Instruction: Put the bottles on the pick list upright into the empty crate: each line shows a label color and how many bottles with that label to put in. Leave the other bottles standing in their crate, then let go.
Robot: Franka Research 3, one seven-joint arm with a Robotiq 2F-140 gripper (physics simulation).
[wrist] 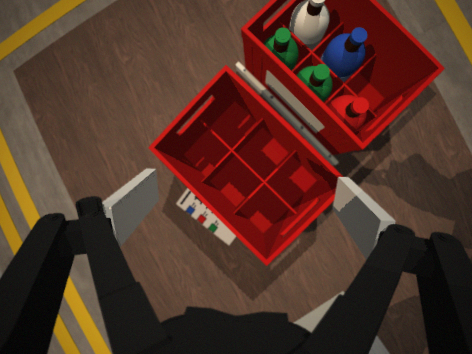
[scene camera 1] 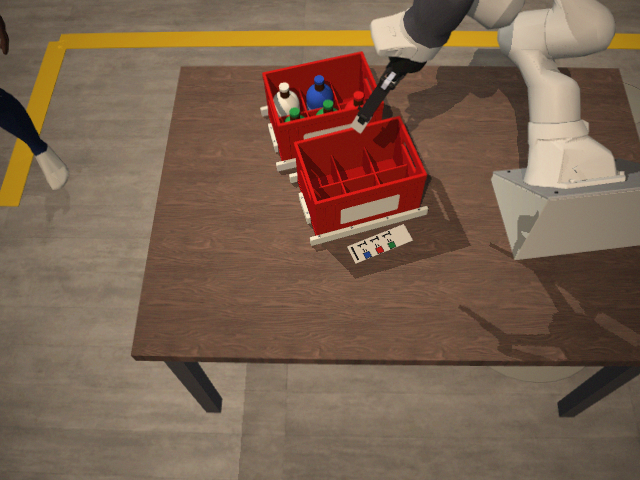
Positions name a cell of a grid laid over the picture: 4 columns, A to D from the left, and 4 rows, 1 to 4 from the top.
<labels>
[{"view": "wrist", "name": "my gripper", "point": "C3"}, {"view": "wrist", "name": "blue bottle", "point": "C1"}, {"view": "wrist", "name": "green bottle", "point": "C1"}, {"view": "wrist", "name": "red bottle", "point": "C2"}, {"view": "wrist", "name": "green bottle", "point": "C1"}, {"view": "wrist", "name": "pick list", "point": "B3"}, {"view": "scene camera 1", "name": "my gripper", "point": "C1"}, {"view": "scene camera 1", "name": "pick list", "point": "C3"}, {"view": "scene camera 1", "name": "white strip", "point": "C2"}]
</labels>
